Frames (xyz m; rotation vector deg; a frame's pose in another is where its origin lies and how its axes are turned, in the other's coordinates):
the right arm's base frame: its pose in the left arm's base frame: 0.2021 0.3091 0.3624 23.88 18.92 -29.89
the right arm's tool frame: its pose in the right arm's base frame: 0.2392 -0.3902 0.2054 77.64 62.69 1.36
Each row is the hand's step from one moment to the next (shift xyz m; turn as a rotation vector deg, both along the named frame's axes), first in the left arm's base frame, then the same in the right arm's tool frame.
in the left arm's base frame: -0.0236 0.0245 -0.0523 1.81 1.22 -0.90
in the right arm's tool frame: 0.0274 -0.0547 0.0120 2.30 0.47 -0.25
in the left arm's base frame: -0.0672 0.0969 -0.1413 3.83 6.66 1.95
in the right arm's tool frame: 0.0879 -0.1614 0.0085 4.80 1.60 -6.10
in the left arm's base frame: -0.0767 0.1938 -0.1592 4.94 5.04 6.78
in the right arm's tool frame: 0.1425 -0.2129 -0.0561 1.92 5.60 -7.79
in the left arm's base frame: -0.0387 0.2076 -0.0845 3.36 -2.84 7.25
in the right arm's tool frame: 0.1314 -0.1489 -0.1109 -3.46 7.45 -2.09
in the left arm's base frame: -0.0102 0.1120 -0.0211 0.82 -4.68 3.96
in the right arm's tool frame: 0.0638 -0.0591 -0.0744 -4.16 4.41 1.21
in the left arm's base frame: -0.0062 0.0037 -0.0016 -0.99 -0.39 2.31
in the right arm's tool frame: -0.0011 -0.0069 -0.0023 -2.15 0.61 -1.22
